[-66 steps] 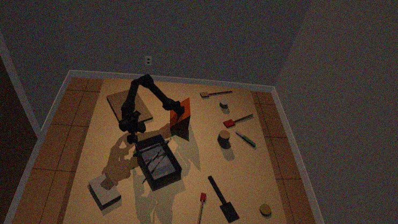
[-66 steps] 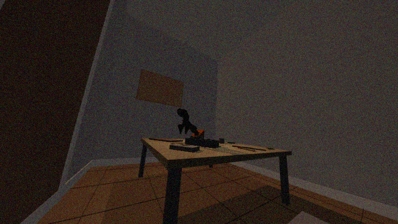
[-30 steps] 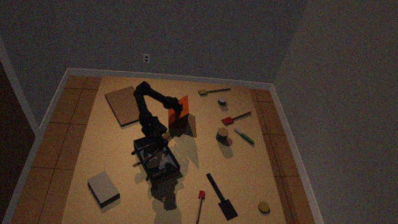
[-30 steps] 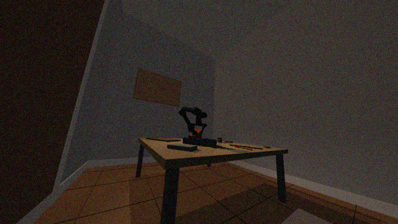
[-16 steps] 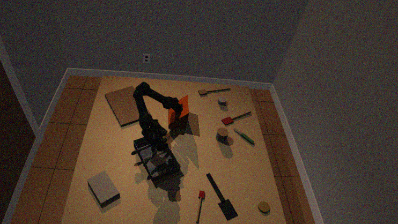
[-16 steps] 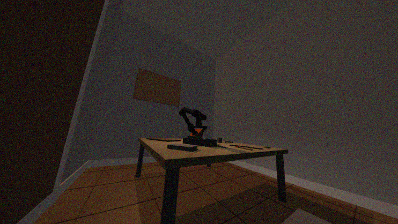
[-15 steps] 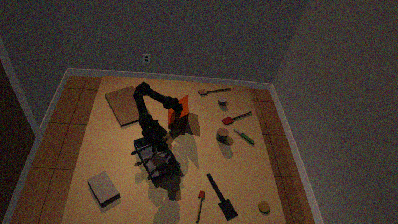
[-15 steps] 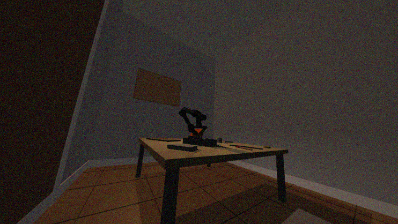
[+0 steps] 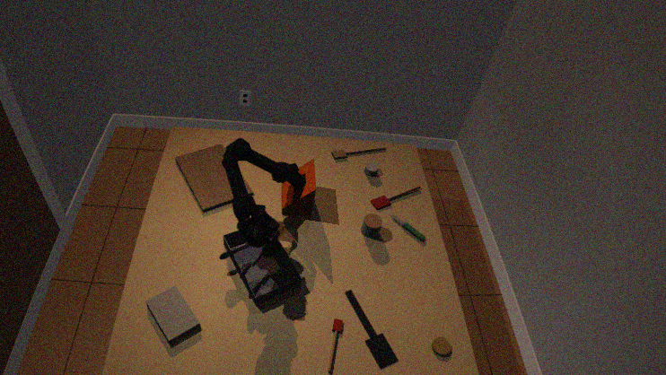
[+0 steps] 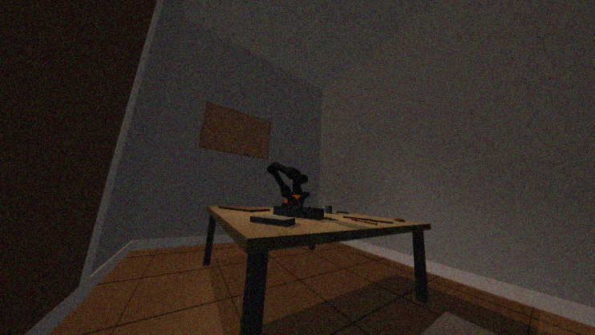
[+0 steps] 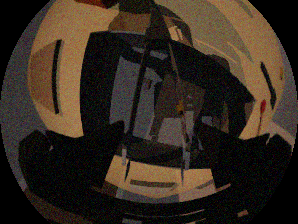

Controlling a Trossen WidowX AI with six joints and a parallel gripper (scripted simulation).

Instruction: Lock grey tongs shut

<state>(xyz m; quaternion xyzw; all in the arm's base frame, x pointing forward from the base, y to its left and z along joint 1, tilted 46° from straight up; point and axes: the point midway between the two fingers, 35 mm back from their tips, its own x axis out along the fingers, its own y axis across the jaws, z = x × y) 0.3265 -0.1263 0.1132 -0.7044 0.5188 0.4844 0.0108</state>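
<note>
Right now my gripper tip is 40 mm above the dark roasting tin, 20 mm short of it and 10 mm to the right of it. Round my gripper tip: wooden board: 450 mm behind, 220 mm to the right, 60 mm below; then white block: 300 mm to the right, 250 mm ahead, 50 mm below; then black spatula: 410 mm to the left, 310 mm ahead, 60 mm below.
</note>
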